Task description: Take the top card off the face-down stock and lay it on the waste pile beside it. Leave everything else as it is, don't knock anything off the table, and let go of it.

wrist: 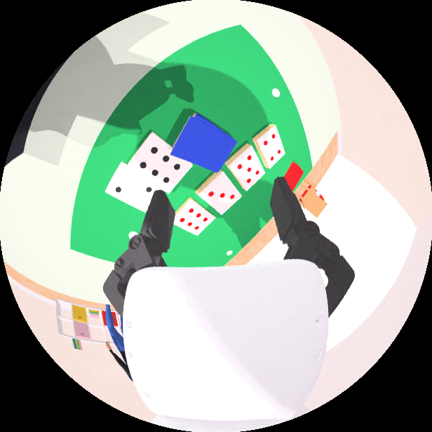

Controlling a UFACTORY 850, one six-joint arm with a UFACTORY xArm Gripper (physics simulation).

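Note:
The face-down stock (204, 143) is a stack with a blue top near the middle of the wrist view. A white card with black pips (161, 159) lies right beside it on the left, its edge meeting the blue stack in this view. Another white card with black pips (127, 187) lies lower left, against or partly under that one; I cannot tell which. My gripper (219, 194) is wide open and empty, its fingertips apart below the stock in the view, one to the left and one to the right.
Small red-pip stacks (195, 216) (220, 193) (245, 167) (270, 146) run diagonally between the stock and the wooden edge (327, 152). A red block (294, 175) and an orange box (314, 201) are near that edge. White discs (276, 93) (133, 234) (229, 253) lie on the green mat (230, 55).

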